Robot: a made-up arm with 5 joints.
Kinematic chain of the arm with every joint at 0, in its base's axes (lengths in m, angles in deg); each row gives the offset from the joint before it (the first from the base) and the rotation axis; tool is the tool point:
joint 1: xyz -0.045 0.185 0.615 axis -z
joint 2: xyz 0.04 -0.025 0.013 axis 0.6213 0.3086 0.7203
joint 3: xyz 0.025 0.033 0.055 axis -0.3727 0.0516 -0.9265
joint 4: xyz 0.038 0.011 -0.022 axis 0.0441 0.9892 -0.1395
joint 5: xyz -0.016 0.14 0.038 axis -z
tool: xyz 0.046 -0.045 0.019
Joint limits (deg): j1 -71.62..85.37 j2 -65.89..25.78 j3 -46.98..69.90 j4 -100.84..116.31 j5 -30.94..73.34
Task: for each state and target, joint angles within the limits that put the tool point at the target. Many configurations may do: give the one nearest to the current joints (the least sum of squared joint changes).
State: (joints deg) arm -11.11 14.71 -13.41 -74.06 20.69
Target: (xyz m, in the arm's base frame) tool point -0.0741 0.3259 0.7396
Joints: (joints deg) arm -34.25 8.29 -4.72 -49.88 -24.45
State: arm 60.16 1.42 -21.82 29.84 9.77
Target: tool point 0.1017 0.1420 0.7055
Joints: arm 62.22 -23.26 -23.42 9.67 30.55
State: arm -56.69 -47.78 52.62 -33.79 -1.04
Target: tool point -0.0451 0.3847 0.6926
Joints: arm -71.62 -23.43 32.71 -18.07 -7.40
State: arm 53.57 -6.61 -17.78 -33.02 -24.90
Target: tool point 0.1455 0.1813 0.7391
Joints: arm 53.61 8.93 -8.17 0.02 -30.94
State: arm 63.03 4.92 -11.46 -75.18 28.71
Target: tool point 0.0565 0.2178 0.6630
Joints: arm 48.17 -7.25 -5.22 -78.50 22.54
